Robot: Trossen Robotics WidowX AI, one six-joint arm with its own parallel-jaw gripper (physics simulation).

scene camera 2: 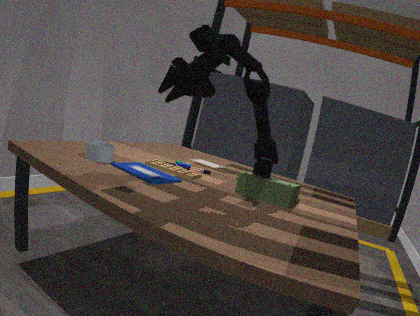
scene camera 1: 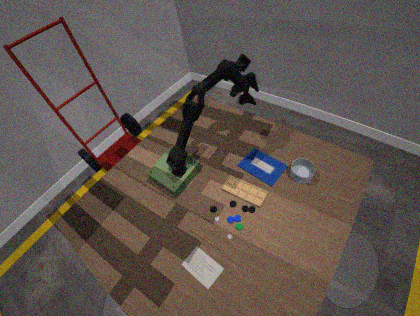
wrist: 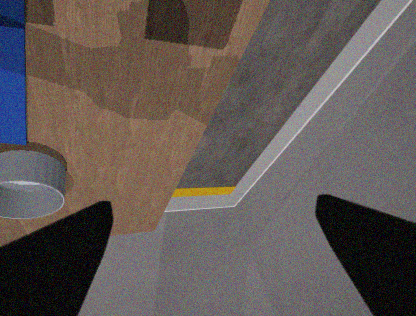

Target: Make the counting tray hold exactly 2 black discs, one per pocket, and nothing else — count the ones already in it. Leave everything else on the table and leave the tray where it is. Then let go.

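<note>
The counting tray (scene camera 1: 245, 191) (scene camera 2: 173, 168) is a light wooden grid of small pockets, lying flat on the table; no dark disc shows in its pockets, though they are small and grainy. Several black discs lie beside it: one black disc (scene camera 1: 213, 209) apart, another black disc (scene camera 1: 233, 203) near the tray's edge, and two close together, a black disc (scene camera 1: 245, 208) and a black disc (scene camera 1: 252, 209). My gripper (scene camera 1: 256, 96) (scene camera 2: 163, 96) (wrist: 216, 207) is open and empty, high above the table and away from the tray. The tray and discs do not show in the wrist view.
Two blue discs (scene camera 1: 230, 219) (scene camera 1: 237, 218), a green disc (scene camera 1: 239, 226) and two white discs (scene camera 1: 217, 219) (scene camera 1: 229, 236) lie near the black ones. A blue tray (scene camera 1: 276, 173) (wrist: 12, 105), a grey round bowl (scene camera 1: 302, 171) (scene camera 2: 100, 152) (wrist: 35, 167) and a paper sheet (scene camera 1: 202, 267) are on the table.
</note>
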